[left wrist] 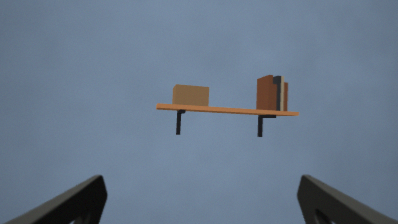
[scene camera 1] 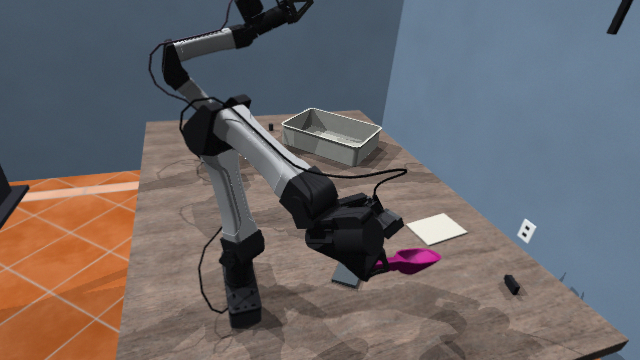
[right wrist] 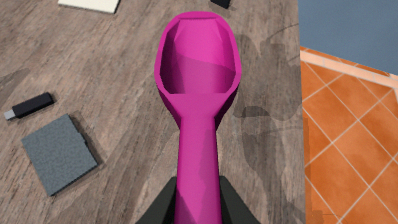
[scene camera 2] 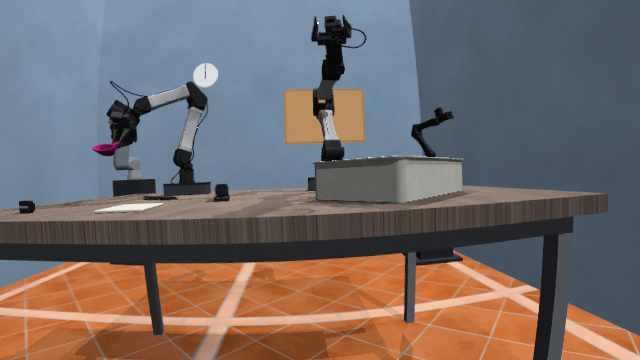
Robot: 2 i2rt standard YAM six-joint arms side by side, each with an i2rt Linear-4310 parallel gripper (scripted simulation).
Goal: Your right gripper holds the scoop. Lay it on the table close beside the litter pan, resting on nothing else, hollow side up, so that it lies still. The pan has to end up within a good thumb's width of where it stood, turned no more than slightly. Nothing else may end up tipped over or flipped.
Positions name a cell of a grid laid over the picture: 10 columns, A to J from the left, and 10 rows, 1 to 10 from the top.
grey-white litter pan: scene camera 1 F4; scene camera 2 G5; not seen in the left wrist view (out of frame); not seen in the right wrist view (out of frame)
